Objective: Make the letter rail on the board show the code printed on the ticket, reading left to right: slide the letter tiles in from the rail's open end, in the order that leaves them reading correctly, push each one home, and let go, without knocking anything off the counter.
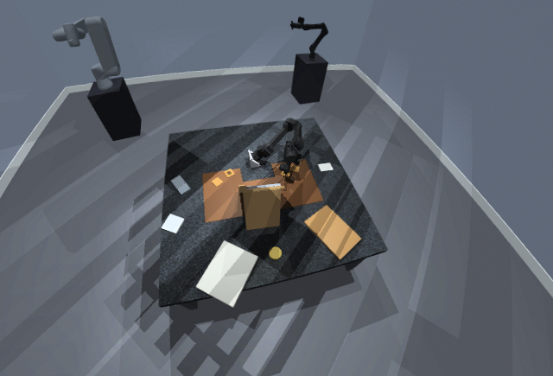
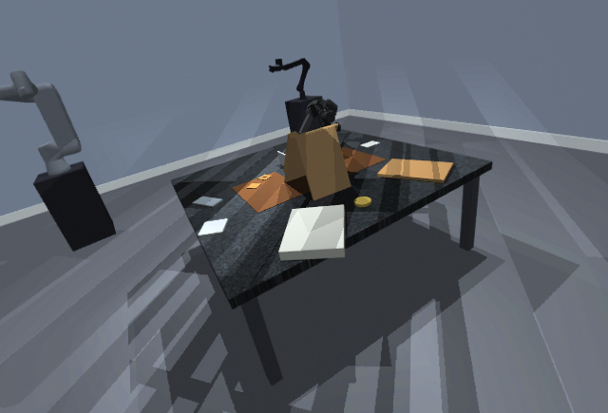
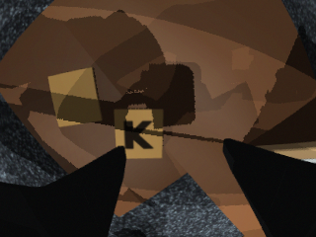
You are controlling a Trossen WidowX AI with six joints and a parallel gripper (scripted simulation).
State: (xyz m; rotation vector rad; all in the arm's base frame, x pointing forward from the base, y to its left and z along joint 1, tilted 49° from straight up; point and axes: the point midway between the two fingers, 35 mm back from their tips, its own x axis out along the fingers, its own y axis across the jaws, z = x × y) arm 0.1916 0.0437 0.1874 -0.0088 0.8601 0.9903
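Right now my gripper tip is 170 mm to the left of the white ticket and 90 mm short of it. Round my gripper tip: white box 540 mm to the right, 510 mm ahead, 60 mm below; brown mat 190 mm to the right, 80 mm below; flat tan slab 480 mm ahead, 110 mm to the left, 70 mm below.
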